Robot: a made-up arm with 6 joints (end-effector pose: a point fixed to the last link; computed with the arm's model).
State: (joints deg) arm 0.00 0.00 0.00 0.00 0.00 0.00
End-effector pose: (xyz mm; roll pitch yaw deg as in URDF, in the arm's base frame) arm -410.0 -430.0 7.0 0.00 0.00 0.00
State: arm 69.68 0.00 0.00 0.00 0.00 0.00
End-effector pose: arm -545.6 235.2 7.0 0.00 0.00 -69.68
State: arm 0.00 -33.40 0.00 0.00 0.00 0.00
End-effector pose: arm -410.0 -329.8 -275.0 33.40 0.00 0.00
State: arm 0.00 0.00 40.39 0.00 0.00 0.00
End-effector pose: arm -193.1 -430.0 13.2 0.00 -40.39 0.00
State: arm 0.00 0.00 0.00 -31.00 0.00 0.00
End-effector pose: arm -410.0 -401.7 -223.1 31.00 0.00 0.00
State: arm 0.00 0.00 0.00 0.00 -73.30 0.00
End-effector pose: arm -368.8 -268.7 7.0 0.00 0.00 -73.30
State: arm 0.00 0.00 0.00 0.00 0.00 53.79
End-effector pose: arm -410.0 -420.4 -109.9 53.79 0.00 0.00
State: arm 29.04 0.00 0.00 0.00 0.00 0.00
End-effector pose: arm -567.2 -176.9 7.0 0.00 0.00 -29.04
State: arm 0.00 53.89 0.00 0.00 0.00 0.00
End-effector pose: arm -410.0 -237.5 437.8 -53.89 0.00 0.00
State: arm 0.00 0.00 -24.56 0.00 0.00 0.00
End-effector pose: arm -524.8 -430.0 75.5 0.00 24.56 0.00
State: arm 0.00 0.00 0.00 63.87 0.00 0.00
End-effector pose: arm -410.0 -132.5 356.3 -63.87 0.00 0.00
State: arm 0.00 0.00 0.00 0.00 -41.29 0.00
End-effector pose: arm -412.9 -331.7 7.0 0.00 0.00 -41.29
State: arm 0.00 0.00 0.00 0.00 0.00 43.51
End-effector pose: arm -410.0 -430.8 -89.1 43.51 0.00 0.00
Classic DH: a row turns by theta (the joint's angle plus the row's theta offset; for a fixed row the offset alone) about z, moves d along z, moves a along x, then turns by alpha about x. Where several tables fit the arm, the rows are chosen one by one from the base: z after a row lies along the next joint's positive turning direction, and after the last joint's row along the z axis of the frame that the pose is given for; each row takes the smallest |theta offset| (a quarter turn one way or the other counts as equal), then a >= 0, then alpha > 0; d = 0 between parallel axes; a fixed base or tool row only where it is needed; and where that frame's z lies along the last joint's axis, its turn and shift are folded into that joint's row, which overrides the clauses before.
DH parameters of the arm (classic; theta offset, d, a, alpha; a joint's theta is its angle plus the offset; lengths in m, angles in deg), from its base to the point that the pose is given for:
base (fixed): 0 0 0 180
joint 1: -90 -0.033 0.09 90
joint 2: -90 0.31 0.272 90
joint 3: 0 0.091 -0.362 -90
joint 4: -90 -0.029 0.376 -90
joint 5: 0 0.015 -0.067 -90
joint 6: 0 -0.129 0.12 90
tool (fixed): 90 0.049 0 0

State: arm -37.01 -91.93 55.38 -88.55 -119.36 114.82
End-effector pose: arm 219.5 248.8 48.1 -63.62 -0.47 101.00
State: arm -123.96 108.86 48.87 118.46 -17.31 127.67
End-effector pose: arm -63.9 -378.5 50.5 -88.62 24.98 -174.43
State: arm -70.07 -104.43 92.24 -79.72 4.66 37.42
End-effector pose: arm 238.8 440.7 -165.8 -154.57 13.50 -26.95
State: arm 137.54 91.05 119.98 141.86 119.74 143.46
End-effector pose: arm 463.9 6.5 -257.1 -5.66 -43.30 -149.37
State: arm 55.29 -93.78 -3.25 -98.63 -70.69 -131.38
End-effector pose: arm 223.5 377.6 -80.7 52.57 -11.77 18.26
